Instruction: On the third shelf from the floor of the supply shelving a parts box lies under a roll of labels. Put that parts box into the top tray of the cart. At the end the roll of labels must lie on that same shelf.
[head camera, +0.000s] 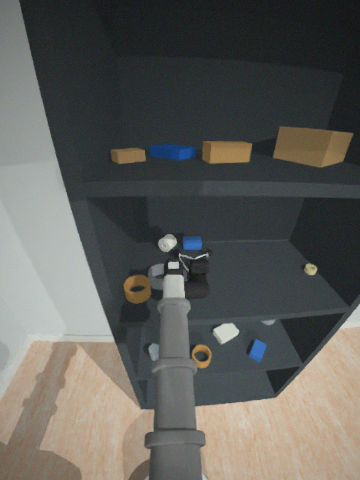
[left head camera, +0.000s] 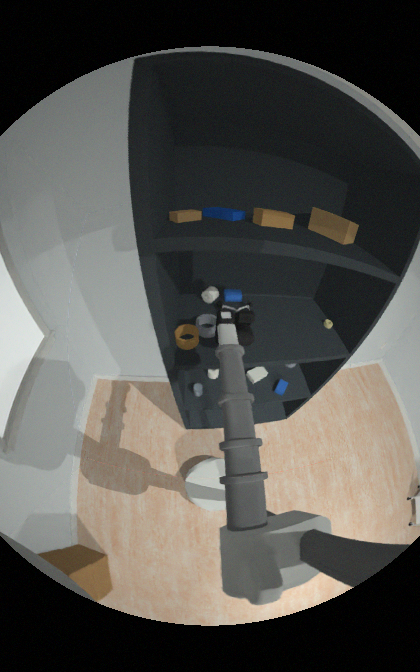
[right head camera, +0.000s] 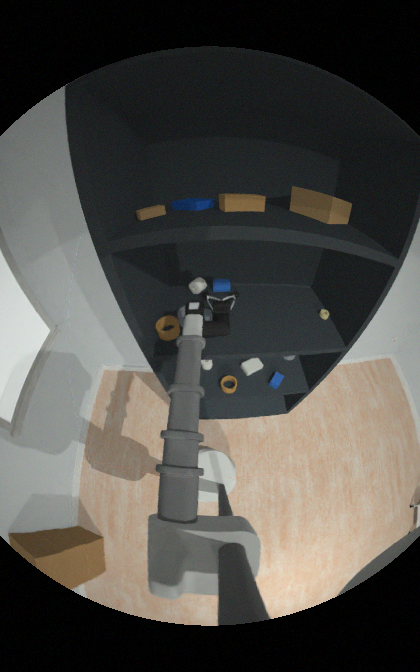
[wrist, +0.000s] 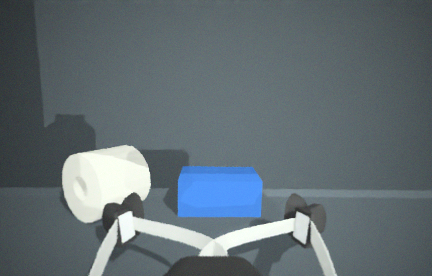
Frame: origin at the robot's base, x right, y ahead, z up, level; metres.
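Seen in the pictures: gripper, fingertip midpoint: (head camera: 192, 250) (wrist: 214, 210).
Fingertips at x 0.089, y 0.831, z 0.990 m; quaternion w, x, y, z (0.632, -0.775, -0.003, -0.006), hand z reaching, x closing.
Observation:
Offsets run from my fingertips to a thing's top centre. "pt": to the spot under its first point. Level surfaces: height alone.
The blue parts box {dx +0.005, dy +0.074, dz +0.013 m} (head camera: 192, 243) (left head camera: 233, 295) (right head camera: 221, 285) (wrist: 220, 195) lies near the back of the third shelf {dz -0.027 m} (head camera: 260, 280), with nothing on top of it. The white roll of labels {pt dx -0.117, dy +0.018, dz +0.029 m} (head camera: 167, 243) (left head camera: 210, 294) (right head camera: 198, 285) (wrist: 106, 182) lies on its side on the same shelf, left of the box and apart from it. My gripper (head camera: 194, 255) (left head camera: 236, 306) (right head camera: 221, 297) (wrist: 214, 210) is open and empty. Its fingers are spread wide in front of the box, wider than the box looks in the wrist view; the left fingertip overlaps the roll's lower right edge there.
An orange ring (head camera: 137, 289) and a grey ring (left head camera: 206, 326) stand left of my wrist; a small yellow roll {dx +0.524, dy -0.131, dz -0.002 m} (head camera: 310, 269) lies at the right. The shelf above, with brown boxes {dx +0.065, dy -0.139, dz +0.482 m} (head camera: 226, 152), overhangs the arm. Part of a white object (left head camera: 416, 510) shows at the far right edge.

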